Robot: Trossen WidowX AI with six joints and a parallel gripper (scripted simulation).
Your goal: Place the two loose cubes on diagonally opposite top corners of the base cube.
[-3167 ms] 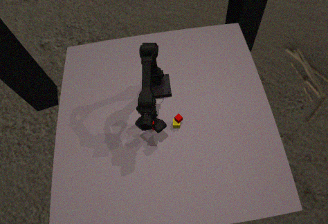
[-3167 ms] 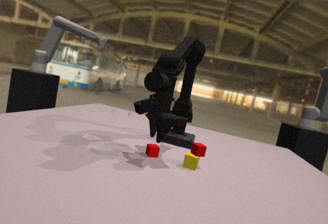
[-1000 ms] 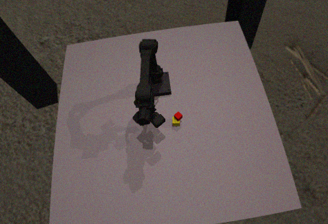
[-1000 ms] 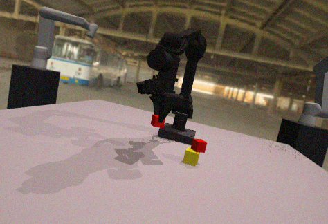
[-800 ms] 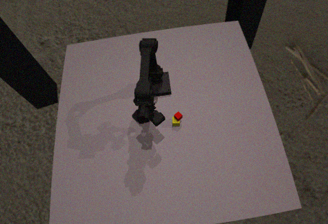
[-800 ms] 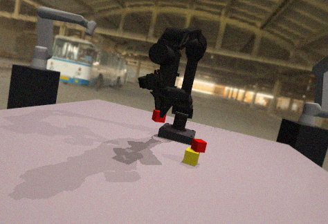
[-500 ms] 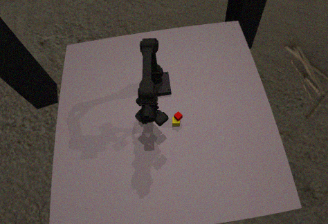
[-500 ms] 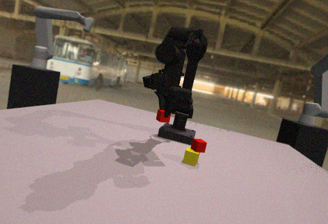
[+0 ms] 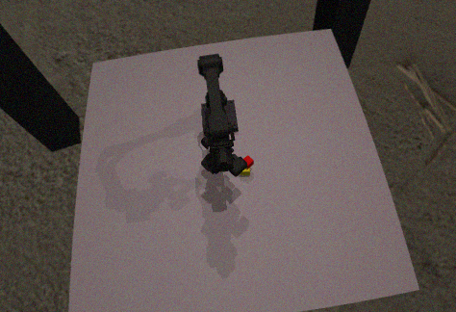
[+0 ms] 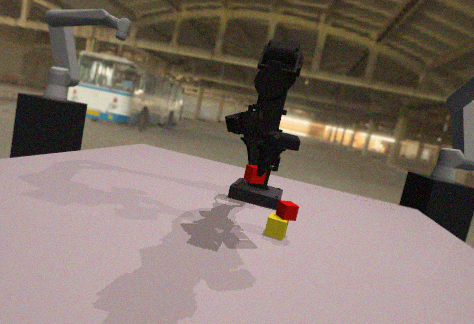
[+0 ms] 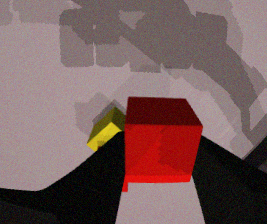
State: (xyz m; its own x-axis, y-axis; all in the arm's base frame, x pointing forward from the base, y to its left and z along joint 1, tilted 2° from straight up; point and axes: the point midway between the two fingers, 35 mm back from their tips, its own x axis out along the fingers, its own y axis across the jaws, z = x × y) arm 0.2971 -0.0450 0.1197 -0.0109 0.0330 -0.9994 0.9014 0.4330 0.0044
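Right now the yellow base cube is 10 cm below my gripper tip and 7 cm to the left of it. From my gripper tip the other things lie so: red cube: right at my gripper tip.
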